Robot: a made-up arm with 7 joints. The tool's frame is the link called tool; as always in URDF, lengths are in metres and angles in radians. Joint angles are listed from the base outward. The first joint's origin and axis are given. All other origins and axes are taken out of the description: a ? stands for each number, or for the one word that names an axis. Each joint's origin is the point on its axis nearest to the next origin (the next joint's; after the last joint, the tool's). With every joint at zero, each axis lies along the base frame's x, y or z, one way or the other. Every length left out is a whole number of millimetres.
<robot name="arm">
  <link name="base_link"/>
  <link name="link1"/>
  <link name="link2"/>
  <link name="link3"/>
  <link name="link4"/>
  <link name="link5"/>
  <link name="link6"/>
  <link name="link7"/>
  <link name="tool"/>
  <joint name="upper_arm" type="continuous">
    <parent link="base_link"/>
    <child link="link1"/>
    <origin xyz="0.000 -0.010 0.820" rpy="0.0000 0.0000 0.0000"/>
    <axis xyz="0 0 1"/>
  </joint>
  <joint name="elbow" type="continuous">
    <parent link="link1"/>
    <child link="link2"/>
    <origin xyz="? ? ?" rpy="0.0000 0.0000 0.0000"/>
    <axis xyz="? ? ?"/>
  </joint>
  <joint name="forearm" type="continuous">
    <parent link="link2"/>
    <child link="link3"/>
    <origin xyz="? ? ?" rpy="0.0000 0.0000 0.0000"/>
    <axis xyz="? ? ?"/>
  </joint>
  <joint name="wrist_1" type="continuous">
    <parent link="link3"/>
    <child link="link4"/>
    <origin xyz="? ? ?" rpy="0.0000 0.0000 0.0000"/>
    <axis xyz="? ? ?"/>
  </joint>
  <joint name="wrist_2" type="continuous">
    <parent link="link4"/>
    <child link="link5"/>
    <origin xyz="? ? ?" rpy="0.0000 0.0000 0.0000"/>
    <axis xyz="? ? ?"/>
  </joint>
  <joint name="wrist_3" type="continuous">
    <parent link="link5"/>
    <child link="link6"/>
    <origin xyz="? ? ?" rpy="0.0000 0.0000 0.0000"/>
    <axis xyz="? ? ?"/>
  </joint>
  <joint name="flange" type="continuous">
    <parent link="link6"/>
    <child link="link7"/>
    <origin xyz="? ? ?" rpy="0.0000 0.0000 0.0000"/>
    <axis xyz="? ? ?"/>
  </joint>
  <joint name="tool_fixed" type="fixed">
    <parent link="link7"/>
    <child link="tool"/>
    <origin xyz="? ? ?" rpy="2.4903 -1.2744 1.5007"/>
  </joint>
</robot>
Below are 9 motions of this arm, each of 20 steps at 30 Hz.
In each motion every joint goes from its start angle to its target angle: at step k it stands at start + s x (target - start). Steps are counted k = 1, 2, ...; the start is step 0. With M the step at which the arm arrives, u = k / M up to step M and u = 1 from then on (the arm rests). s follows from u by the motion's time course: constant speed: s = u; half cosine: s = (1 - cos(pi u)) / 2; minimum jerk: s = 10 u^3 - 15 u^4 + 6 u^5.
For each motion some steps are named. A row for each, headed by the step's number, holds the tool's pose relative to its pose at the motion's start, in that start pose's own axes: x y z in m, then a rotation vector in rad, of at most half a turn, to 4 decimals.
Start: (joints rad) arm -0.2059 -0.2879 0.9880 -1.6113 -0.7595 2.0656 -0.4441
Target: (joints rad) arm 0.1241 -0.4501 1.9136 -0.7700 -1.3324 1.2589 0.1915
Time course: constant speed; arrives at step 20
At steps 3, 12, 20:
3: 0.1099 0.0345 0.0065 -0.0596 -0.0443 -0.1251
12: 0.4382 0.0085 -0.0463 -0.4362 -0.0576 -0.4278
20: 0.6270 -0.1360 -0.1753 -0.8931 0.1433 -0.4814

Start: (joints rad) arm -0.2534 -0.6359 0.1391 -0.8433 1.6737 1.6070 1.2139
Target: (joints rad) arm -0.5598 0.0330 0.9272 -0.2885 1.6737 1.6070 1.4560
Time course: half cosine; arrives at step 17
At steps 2, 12, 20:
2: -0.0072 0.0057 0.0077 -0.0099 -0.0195 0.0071
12: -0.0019 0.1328 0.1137 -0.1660 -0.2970 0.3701
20: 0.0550 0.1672 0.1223 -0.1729 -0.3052 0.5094

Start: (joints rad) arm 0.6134 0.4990 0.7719 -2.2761 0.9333 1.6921 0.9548
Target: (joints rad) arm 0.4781 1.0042 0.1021 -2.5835 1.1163 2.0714 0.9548
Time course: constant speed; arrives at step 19
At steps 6, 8, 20:
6: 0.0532 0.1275 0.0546 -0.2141 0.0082 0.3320
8: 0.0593 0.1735 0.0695 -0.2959 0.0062 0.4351
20: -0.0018 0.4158 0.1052 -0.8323 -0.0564 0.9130

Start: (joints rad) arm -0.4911 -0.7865 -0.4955 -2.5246 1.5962 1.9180 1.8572
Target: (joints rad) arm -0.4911 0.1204 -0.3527 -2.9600 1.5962 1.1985 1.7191
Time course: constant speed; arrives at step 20
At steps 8, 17, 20:
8: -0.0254 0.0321 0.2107 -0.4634 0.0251 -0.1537
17: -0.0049 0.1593 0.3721 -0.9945 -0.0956 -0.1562
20: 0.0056 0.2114 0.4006 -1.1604 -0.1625 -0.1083

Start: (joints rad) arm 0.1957 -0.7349 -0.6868 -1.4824 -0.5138 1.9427 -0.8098
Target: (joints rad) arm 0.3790 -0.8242 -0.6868 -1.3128 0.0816 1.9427 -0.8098
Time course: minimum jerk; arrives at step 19
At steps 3, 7, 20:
3: 0.0016 0.0008 -0.0005 -0.0129 0.0195 -0.0056
7: 0.0138 0.0069 -0.0052 -0.1097 0.1705 -0.0475
20: 0.0505 0.0220 -0.0293 -0.3922 0.6681 -0.1710

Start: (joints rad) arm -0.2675 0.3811 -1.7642 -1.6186 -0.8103 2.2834 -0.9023
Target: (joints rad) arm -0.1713 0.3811 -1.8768 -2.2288 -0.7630 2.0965 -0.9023
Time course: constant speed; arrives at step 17
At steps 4, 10, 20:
4: -0.0229 -0.0279 0.0544 0.0737 0.1070 0.1103
10: -0.0426 -0.0807 0.1360 0.1893 0.2640 0.2765
20: -0.0418 -0.1559 0.2265 0.3324 0.4421 0.4703

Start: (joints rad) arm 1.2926 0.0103 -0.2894 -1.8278 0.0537 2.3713 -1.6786
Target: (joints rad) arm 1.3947 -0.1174 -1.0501 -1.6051 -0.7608 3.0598 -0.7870
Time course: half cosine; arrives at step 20
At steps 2, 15, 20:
2: 0.0055 -0.0042 -0.0087 -0.0140 -0.0366 0.0062
15: 0.2236 -0.1667 -0.1783 -0.3315 -1.1100 -0.0235
20: 0.2594 -0.1983 -0.1859 -0.3437 -1.2446 -0.0636

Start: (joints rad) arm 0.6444 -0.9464 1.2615 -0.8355 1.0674 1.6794 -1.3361
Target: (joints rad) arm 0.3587 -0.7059 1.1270 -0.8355 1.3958 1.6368 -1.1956
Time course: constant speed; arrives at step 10
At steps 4, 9, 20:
4: 0.0144 -0.0381 -0.1185 -0.2429 -0.0096 -0.0321
9: 0.0550 -0.1035 -0.2535 -0.5288 -0.0380 -0.1002
20: 0.0662 -0.1186 -0.2782 -0.5830 -0.0456 -0.1176

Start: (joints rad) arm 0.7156 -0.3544 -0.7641 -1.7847 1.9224 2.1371 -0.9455
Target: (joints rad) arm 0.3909 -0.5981 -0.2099 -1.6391 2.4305 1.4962 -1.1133
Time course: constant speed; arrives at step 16
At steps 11, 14, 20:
11: 0.0118 -0.1888 0.1592 0.1869 0.5922 0.5647
14: 0.0312 -0.2539 0.1959 0.2526 0.7516 0.7185
20: 0.0476 -0.2997 0.2165 0.2968 0.8562 0.8216

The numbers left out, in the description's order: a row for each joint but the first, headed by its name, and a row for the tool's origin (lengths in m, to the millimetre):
elbow: xyz 0.020 -0.030 0.000, axis 0 1 0
forearm: xyz 0.010 0.000 0.370, axis 0 0 1
wrist_1: xyz 0.090 0.050 0.000, axis 0 -1 0
wrist_2: xyz -0.060 0.000 0.340, axis 0 0 1
wrist_3: xyz 0.030 0.000 0.000, axis 0 -1 0
flange: xyz 0.120 0.000 -0.050, axis 0 0 -1
tool: xyz -0.020 0.000 0.000

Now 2 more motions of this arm.
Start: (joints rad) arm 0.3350 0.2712 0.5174 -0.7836 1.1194 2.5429 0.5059
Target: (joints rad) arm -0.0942 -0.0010 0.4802 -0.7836 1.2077 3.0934 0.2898
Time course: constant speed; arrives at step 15
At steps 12, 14, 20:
12: 0.2222 -0.0630 0.0394 0.2191 0.7291 -0.3670
14: 0.2524 -0.0800 0.0343 0.2586 0.8458 -0.4299
20: 0.2665 -0.0890 0.0306 0.2786 0.9037 -0.4613

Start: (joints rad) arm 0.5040 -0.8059 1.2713 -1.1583 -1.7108 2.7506 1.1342
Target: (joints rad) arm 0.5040 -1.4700 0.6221 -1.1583 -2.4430 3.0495 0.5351
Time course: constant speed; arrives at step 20
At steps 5, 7, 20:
5: 0.0198 0.0148 0.0017 0.4358 0.0963 -0.2861
7: 0.0288 0.0251 0.0015 0.6132 0.1202 -0.3970
20: 0.1293 0.1427 0.0002 1.7835 0.0090 -1.0122

